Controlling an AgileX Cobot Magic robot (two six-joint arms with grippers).
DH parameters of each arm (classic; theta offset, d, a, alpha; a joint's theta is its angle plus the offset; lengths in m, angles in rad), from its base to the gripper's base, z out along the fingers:
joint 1: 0 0.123 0 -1.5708
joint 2: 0.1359 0 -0.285 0
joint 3: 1.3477 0 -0.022 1.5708
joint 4: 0 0.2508 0 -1.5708
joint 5: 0 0 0.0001 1.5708
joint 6: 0 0.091 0 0
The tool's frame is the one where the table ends.
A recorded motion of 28 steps. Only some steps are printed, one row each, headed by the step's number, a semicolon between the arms.
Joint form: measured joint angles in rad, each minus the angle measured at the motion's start. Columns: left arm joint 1, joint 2, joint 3, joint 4, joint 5, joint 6; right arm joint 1, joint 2, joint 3, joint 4, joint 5, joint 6.
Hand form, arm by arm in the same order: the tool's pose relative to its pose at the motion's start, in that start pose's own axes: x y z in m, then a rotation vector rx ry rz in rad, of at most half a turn. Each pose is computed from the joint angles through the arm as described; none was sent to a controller.
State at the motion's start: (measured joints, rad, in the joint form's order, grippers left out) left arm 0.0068 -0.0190 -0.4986 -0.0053 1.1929 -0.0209; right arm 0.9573 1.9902 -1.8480 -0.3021 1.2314 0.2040
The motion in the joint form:
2: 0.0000 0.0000 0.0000 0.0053 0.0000 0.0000; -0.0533 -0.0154 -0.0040 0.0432 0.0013 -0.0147
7: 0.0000 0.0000 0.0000 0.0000 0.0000 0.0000; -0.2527 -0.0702 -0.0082 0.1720 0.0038 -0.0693
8: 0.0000 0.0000 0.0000 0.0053 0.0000 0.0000; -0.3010 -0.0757 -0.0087 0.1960 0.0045 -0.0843
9: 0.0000 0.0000 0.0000 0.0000 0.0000 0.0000; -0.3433 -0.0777 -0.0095 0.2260 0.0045 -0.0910
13: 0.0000 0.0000 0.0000 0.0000 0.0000 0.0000; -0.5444 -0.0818 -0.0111 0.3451 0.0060 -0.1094
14: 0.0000 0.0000 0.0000 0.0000 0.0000 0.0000; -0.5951 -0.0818 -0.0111 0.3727 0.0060 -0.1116
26: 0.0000 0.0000 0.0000 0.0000 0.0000 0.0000; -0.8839 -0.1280 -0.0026 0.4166 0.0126 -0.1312
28: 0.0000 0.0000 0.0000 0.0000 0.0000 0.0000; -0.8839 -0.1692 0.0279 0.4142 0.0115 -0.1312
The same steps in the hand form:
2: 0.0000 0.0004 0.0000 -0.0049 -0.0001 0.0020; 0.0001 -0.0205 -0.0019 -0.0243 0.0022 0.0538
7: 0.0000 0.0000 0.0000 0.0000 0.0000 0.0000; 0.0091 -0.0969 -0.0093 -0.0796 -0.0049 0.2377
8: 0.0000 0.0004 0.0000 -0.0049 -0.0001 0.0020; 0.0129 -0.1146 -0.0084 -0.0852 -0.0029 0.2761
9: 0.0000 0.0000 0.0000 0.0000 0.0000 0.0000; 0.0164 -0.1291 -0.0068 -0.0986 -0.0003 0.3187
13: 0.0000 0.0000 0.0000 0.0000 0.0000 0.0000; 0.0399 -0.1976 0.0006 -0.1385 0.0070 0.5267
14: 0.0000 0.0000 0.0000 0.0000 0.0000 0.0000; 0.0475 -0.2144 0.0022 -0.1459 0.0065 0.5808
26: 0.0000 0.0000 0.0000 0.0000 0.0000 0.0000; 0.1125 -0.3078 -0.0144 -0.0673 -0.0179 0.8413
28: 0.0000 0.0000 0.0000 0.0000 0.0000 0.0000; 0.1171 -0.3034 -0.0255 -0.0614 -0.0286 0.8398

